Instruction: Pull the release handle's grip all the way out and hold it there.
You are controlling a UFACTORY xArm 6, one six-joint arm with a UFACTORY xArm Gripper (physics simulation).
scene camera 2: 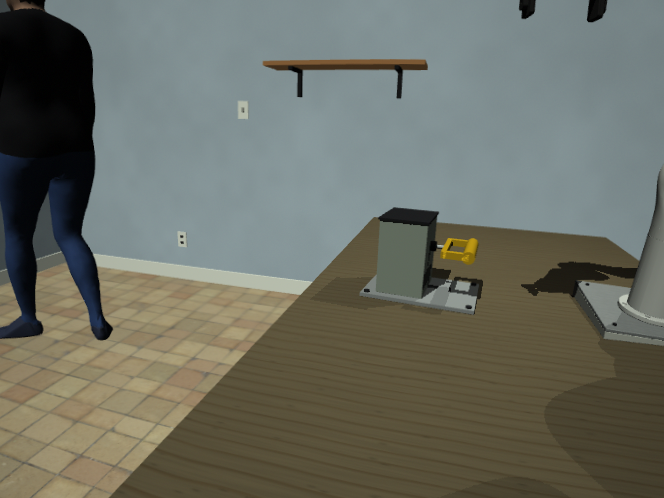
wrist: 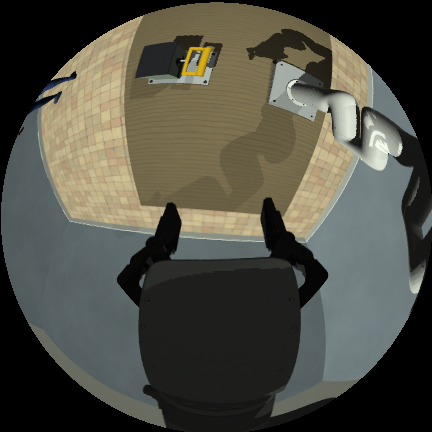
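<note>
The release handle's yellow grip (scene camera 2: 471, 250) (wrist: 205, 62) is a rectangular frame with a thick outer bar. It stands out from the side of a grey-green box with a black lid (scene camera 2: 400, 257) (wrist: 159, 60), joined by a short thin rod. The box stands on a light metal base plate (scene camera 2: 447, 303) (wrist: 200, 80). My gripper (scene camera 2: 560, 9) (wrist: 219, 209) is open and empty. Its fingertips show at the top right edge in the scene view, high above the table and well apart from the grip.
The arm's base plate (scene camera 2: 595, 305) (wrist: 280, 92) is bolted to the wooden table (scene camera 2: 375, 385) (wrist: 170, 145), to the right of the handle unit. A wall shelf (scene camera 2: 345, 64) hangs behind. A person (scene camera 2: 48, 91) stands on the tiled floor at the left.
</note>
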